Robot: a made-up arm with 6 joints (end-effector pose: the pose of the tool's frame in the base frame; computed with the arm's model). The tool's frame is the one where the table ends. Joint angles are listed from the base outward.
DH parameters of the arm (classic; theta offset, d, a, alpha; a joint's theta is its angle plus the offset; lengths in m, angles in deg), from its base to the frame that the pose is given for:
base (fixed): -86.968 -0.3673 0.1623 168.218
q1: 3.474 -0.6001 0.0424 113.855
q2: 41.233 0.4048 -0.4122 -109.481
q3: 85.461 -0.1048 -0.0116 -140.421
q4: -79.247 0 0.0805 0
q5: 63.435 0.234 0.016 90
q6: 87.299 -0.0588 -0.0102 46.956
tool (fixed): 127.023 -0.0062 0 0
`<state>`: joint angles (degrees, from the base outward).
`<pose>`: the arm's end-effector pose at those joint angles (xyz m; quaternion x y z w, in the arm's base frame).
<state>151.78 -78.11 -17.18 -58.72 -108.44 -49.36</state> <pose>-0.0451 -0.9350 0.2354 -0.2842 -0.3220 0.1968 0.8814</pose>
Working (the frame after each row of the table, in the pose's form):
after base (fixed): 0.0086 -0.1621 -0.3673 0.7217 -0.6845 -0.0706 0.0745
after q1: 0.1116 -0.1181 0.2238 -0.2093 -0.4165 0.7451 0.4771
after q2: -0.1575 -0.6293 0.2216 -0.6005 -0.7203 -0.0557 0.3427
after q3: -0.1223 -0.6873 0.3023 0.6015 0.2253 0.1943 0.7414
after q4: -0.1706 -0.7316 0.2555 0.0054 0.6423 -0.6224 0.4473
after q5: -0.0509 -0.9286 0.2988 -0.0466 -0.1066 -0.9487 0.2940
after q6: -0.0494 -0.9326 0.2393 0.1615 -0.3979 -0.7011 0.5693

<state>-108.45 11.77 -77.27 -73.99 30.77 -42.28</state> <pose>0.2446 -0.0466 0.8608 0.1913 -0.7594 0.2862 0.5522</pose>
Working (the frame after each row of the table, in the pose's form):
after base (fixed): 0.0086 -0.1621 -0.3673 0.7217 -0.6845 -0.0706 0.0745
after q1: 0.1704 -0.1425 0.2118 -0.5272 0.0006 0.1862 0.8291
after q2: -0.0377 0.0116 0.7282 0.8102 0.3020 -0.5023 0.0046
after q3: 0.0429 0.0400 0.7900 0.2428 0.5535 0.0595 0.7945
after q4: 0.0093 -0.0179 0.8348 -0.4823 0.3643 -0.7591 0.2418
after q5: 0.2226 -0.1017 0.8846 0.4662 0.1850 -0.6653 0.5530
after q6: 0.2401 -0.0506 0.8594 0.7650 -0.1674 -0.3666 0.5024

